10 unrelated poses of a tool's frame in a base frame.
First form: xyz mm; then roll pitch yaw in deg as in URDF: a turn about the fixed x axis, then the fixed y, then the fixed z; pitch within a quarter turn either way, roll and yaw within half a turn.
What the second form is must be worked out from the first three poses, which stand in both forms.
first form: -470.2 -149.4 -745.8 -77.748 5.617 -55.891
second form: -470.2 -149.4 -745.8 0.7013 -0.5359 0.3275 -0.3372
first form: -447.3 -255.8 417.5 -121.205 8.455 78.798
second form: -447.3 -255.8 417.5 0.3375 -0.6944 -0.5235 0.3603
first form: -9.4 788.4 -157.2 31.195 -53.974 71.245
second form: -9.4 788.4 -157.2 0.6266 0.4493 -0.2157 0.5991
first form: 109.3 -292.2 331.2 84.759 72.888 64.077
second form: 109.3 -292.2 331.2 0.7161 0.2269 0.6596 -0.0242
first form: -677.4 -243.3 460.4 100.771 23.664 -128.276
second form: -677.4 -243.3 460.4 0.1301 0.4465 -0.6214 -0.6305
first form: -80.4 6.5 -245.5 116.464 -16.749 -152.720
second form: -80.4 6.5 -245.5 0.2432 0.1238 -0.8355 -0.4770
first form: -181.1 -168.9 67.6 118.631 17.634 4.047
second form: -181.1 -168.9 67.6 0.5086 0.8465 0.1082 -0.1139
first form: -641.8 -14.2 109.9 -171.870 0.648 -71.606
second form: -641.8 -14.2 109.9 0.0608 -0.8087 0.5838 -0.0369
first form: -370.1 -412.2 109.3 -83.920 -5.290 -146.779
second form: -370.1 -412.2 109.3 0.1828 -0.2238 0.6302 -0.7206
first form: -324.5 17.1 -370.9 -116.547 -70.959 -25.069
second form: -324.5 17.1 -370.9 0.3109 -0.7424 -0.1476 -0.5748
